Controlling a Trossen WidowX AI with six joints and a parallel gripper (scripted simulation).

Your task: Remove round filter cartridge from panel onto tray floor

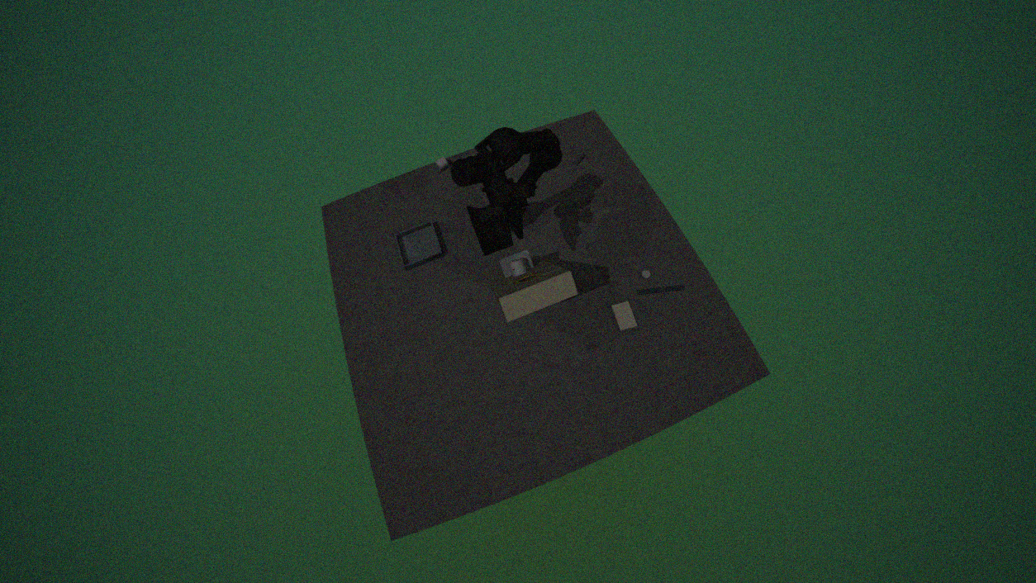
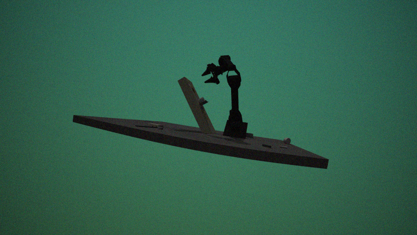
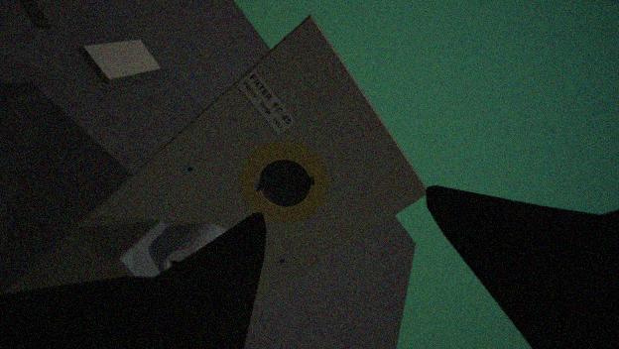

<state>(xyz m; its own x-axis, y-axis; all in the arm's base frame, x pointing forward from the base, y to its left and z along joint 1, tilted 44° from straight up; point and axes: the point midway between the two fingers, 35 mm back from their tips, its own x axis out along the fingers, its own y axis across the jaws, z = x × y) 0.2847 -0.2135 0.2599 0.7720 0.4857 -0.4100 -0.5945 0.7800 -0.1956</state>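
The round white filter cartridge lies 160 mm below my gripper tip and 20 mm behind it. The rest, counted from my gripper tip: blue-grey tray (370 mm below, 320 mm to the right, 320 mm behind).
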